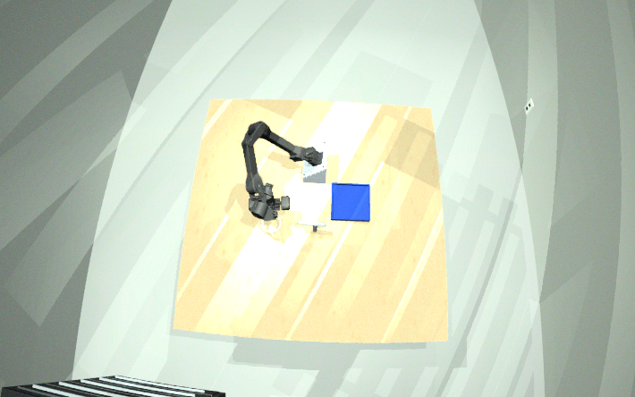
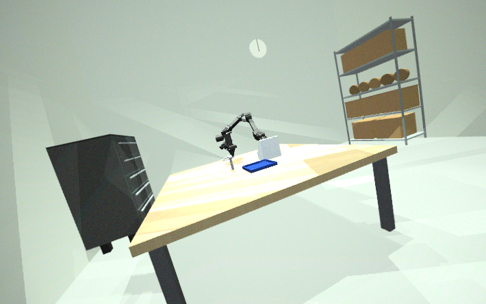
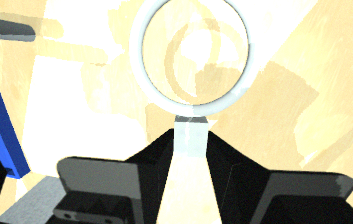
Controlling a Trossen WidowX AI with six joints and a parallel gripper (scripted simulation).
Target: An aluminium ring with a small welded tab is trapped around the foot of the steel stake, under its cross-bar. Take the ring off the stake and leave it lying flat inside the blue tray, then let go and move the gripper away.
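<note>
The aluminium ring is 50 mm ahead of my gripper tip and 10 mm to the left of it. The rest, counted from my gripper tip: blue tray: 370 mm to the left, 120 mm behind, 60 mm below.
</note>
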